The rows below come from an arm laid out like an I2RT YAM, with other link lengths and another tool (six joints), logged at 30 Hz.
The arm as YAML. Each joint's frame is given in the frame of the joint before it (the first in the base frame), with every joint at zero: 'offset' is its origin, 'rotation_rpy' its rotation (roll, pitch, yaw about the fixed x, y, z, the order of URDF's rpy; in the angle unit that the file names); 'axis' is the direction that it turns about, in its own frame. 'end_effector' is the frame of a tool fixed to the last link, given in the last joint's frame.
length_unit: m
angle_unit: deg
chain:
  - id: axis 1
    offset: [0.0, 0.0, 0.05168]
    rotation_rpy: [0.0, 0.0, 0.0]
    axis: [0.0, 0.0, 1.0]
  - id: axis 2
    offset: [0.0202, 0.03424, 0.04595]
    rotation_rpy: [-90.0, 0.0, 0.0]
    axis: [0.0, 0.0, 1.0]
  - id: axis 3
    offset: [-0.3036, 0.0, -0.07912]
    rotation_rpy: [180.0, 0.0, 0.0]
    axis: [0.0, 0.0, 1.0]
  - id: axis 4
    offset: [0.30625, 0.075, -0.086]
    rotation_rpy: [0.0, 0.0, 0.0]
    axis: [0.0, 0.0, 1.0]
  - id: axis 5
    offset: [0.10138, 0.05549, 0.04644]
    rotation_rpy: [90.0, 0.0, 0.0]
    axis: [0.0, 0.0, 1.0]
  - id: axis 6
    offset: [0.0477, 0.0, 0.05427]
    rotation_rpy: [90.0, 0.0, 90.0]
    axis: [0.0, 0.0, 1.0]
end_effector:
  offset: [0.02, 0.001, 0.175]
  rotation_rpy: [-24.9, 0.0, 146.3]
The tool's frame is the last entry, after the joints.
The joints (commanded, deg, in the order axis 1, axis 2, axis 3, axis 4, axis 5, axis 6), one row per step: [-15.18, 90.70, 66.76, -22.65, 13.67, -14.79]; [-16.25, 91.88, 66.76, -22.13, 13.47, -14.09]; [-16.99, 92.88, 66.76, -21.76, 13.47, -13.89]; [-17.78, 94.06, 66.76, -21.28, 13.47, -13.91]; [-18.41, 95.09, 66.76, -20.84, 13.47, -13.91]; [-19.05, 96.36, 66.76, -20.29, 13.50, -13.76]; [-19.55, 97.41, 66.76, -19.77, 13.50, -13.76]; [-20.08, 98.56, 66.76, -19.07, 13.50, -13.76]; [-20.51, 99.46, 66.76, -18.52, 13.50, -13.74]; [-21.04, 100.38, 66.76, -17.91, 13.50, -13.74]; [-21.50, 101.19, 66.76, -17.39, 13.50, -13.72]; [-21.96, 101.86, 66.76, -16.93, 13.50, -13.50]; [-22.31, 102.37, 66.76, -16.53, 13.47, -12.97]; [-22.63, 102.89, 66.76, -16.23, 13.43, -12.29]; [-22.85, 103.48, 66.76, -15.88, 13.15, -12.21]
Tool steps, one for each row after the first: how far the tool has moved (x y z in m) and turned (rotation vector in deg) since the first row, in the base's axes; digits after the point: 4 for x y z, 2 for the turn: [-0.0017, -0.0096, -0.0094, 0.72, 0.31, -1.43]; [-0.0031, -0.0167, -0.0174, 1.01, 0.83, -2.32]; [-0.0045, -0.0243, -0.0267, 1.20, 1.50, -3.10]; [-0.0057, -0.0304, -0.0348, 1.38, 2.06, -3.73]; [-0.0068, -0.0368, -0.0448, 1.66, 2.69, -4.50]; [-0.0074, -0.0417, -0.0529, 1.83, 3.19, -5.01]; [-0.0077, -0.0472, -0.0614, 1.98, 3.61, -5.54]; [-0.0082, -0.0516, -0.0681, 2.10, 3.93, -5.98]; [-0.0090, -0.0569, -0.0747, 2.22, 4.22, -6.52]; [-0.0099, -0.0615, -0.0807, 2.34, 4.47, -6.99]; [-0.0111, -0.0660, -0.0857, 2.54, 4.57, -7.62]; [-0.0119, -0.0693, -0.0893, 2.88, 4.44, -8.34]; [-0.0130, -0.0722, -0.0935, 3.35, 4.34, -9.14]; [-0.0128, -0.0736, -0.0983, 3.68, 4.46, -9.24]
